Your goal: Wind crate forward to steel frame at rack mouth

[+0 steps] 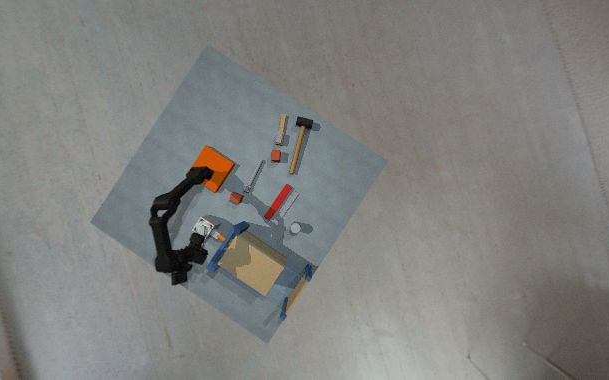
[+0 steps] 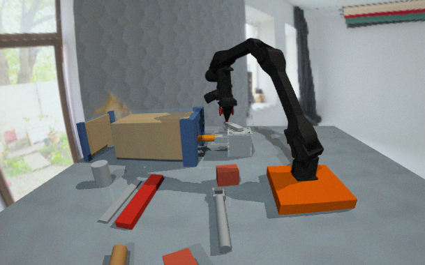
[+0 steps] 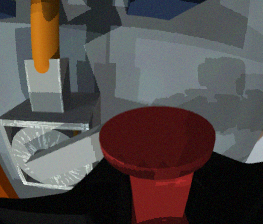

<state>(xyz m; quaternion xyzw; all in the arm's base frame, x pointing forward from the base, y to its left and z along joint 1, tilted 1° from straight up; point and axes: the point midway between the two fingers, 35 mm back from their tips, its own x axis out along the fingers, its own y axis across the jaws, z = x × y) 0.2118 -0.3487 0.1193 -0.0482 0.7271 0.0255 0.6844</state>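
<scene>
Now: gripper tip 2 cm below the red knob. The rest, counted from my gripper tip: grey crank handle (3 cm to the left, 2 cm behind, 1 cm below); then grey winch (8 cm to the left, 8 cm below, 6 cm behind); then frame (12 cm ahead, 8 cm to the left, 1 cm below).
</scene>
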